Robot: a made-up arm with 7 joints.
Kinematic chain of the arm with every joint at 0, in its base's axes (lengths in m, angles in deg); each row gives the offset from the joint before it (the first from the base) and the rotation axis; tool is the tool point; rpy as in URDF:
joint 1: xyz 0 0 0.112 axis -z
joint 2: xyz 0 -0.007 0.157 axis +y
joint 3: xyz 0 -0.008 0.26 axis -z
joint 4: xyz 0 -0.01 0.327 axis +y
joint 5: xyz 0 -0.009 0.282 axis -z
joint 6: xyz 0 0 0.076 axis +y
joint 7: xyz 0 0 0.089 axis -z
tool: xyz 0 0 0 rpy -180 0 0
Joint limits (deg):
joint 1: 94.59..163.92
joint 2: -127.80..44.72
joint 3: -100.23..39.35
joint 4: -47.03..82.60
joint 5: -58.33..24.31
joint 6: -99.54..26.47
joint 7: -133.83..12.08
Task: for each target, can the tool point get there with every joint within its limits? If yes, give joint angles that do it. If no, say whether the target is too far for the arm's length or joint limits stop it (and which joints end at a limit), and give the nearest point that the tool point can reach.
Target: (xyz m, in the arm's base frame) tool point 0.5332 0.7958 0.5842
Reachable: yes | joints 117.77 -76.90 -58.83 25.37 1.48 -29.88 -19.07
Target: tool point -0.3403 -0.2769 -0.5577
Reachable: no: joint limits stop it (at a limit: joint 1, joint 2, joint 4) | nearest point -0.0924 0.4288 -0.4485 | short by 0.756 m
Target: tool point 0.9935 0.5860 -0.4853
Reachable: no: too far | nearest point 0.7458 0.4399 -0.2972 | short by 0.344 m
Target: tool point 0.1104 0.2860 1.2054
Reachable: yes | joints 128.47 -24.52 20.73 30.67 -6.94 -58.50 -49.37
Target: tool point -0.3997 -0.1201 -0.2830
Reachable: no: joint limits stop it (at a limit: joint 1, joint 2, joint 4, joint 6) | nearest point -0.1589 0.4561 -0.3960 | short by 0.635 m
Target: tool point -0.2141 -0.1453 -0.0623
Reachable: no: joint limits stop it (at a limit: joint 2, joint 4, joint 6) | nearest point -0.6099 -0.4139 0.3891 | short by 0.658 m
